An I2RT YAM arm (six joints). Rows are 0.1 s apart.
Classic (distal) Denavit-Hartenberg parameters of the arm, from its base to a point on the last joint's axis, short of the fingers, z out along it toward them. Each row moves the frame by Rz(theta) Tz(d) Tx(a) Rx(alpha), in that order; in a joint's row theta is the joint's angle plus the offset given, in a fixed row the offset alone. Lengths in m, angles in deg.
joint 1: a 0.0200  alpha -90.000  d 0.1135  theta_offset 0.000
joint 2: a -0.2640  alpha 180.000  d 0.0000  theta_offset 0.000
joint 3: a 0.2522  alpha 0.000  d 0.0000  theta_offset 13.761
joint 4: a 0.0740  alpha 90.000  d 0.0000  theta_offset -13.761
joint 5: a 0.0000  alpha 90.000  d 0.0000  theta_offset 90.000
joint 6: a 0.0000  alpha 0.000  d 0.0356  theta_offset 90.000
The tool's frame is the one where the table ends.
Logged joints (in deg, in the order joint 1, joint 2, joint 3, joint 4, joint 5, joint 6), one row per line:
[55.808, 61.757, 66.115, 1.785, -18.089, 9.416]
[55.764, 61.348, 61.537, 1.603, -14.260, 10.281]
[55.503, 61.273, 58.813, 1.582, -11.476, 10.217]
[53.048, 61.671, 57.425, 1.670, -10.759, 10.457]
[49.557, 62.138, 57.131, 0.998, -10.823, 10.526]
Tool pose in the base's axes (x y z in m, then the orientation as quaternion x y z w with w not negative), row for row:
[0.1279, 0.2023, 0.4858, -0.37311, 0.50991, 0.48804, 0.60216]
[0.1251, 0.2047, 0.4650, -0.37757, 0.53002, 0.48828, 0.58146]
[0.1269, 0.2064, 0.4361, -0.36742, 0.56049, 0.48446, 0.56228]
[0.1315, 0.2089, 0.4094, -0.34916, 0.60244, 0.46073, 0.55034]
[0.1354, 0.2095, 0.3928, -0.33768, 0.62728, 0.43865, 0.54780]
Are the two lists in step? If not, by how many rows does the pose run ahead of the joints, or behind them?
The pose runs 2 rows behind the joints: the pose in row i belongs to the joints in row i - 2.
